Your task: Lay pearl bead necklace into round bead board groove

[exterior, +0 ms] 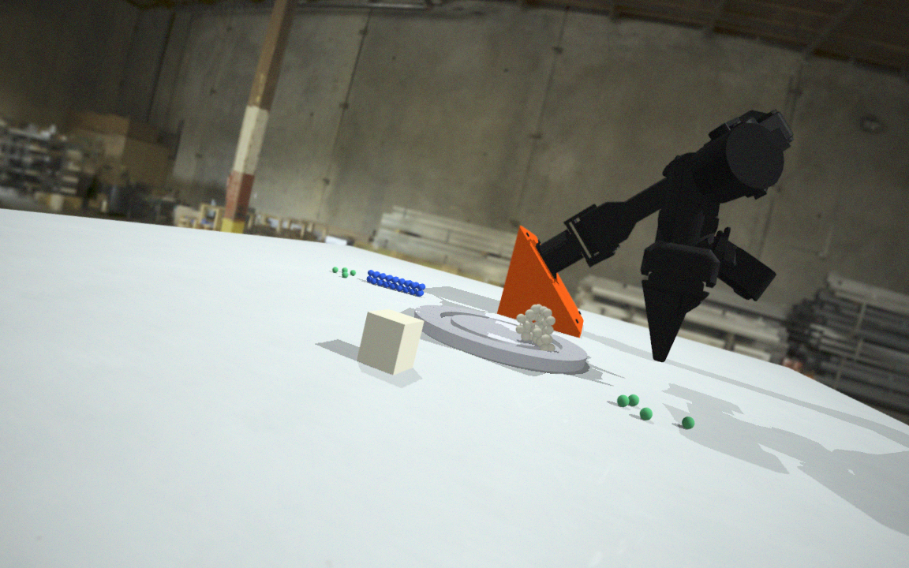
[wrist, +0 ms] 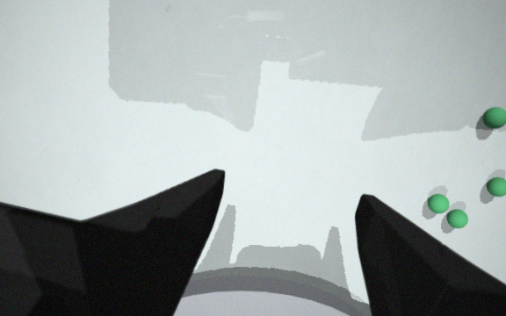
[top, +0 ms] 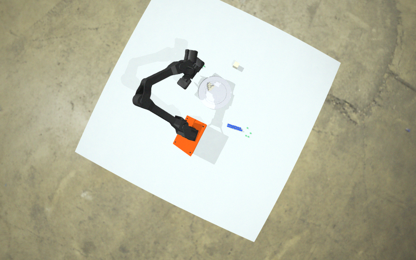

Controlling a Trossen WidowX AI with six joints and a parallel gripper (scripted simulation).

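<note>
Right now the round bead board is 50 mm behind my gripper tip, 160 mm to the right of it and 20 mm below it. From my gripper tip the other things lie so: cream cube: 150 mm ahead, 230 mm to the right, 10 mm below.
</note>
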